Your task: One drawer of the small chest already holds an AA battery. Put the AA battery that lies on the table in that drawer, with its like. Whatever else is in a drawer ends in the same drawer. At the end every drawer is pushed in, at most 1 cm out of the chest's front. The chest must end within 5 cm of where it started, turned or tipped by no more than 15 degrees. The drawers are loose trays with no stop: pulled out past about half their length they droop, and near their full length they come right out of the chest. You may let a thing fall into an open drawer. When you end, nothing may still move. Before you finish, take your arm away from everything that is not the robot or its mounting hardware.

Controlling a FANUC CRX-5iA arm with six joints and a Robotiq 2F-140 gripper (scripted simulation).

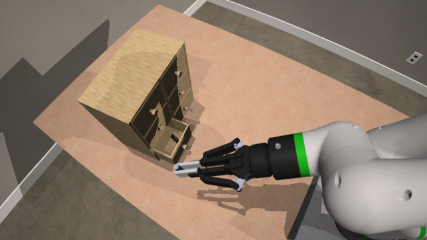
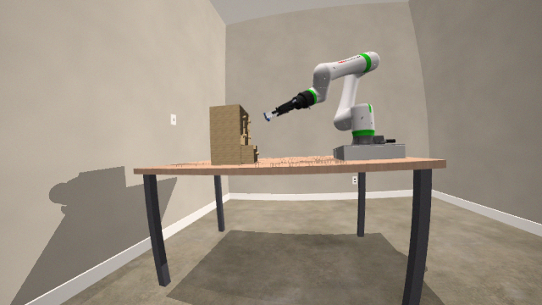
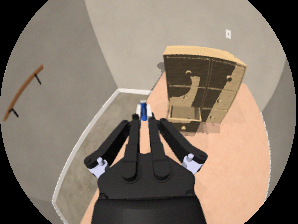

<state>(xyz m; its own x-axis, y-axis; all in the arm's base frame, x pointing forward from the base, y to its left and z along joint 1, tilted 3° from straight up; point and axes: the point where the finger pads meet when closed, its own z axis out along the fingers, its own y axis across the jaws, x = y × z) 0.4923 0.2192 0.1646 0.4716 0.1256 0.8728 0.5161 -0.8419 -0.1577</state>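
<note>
The blue AA battery is 2 cm ahead of my hand, 1 cm to the left of it and 1 cm below it. Also, from my hand: orange-brown thing: 27 cm ahead, 17 cm to the right, 23 cm below; dark battery: 17 cm ahead, 9 cm to the right, 23 cm below.
</note>
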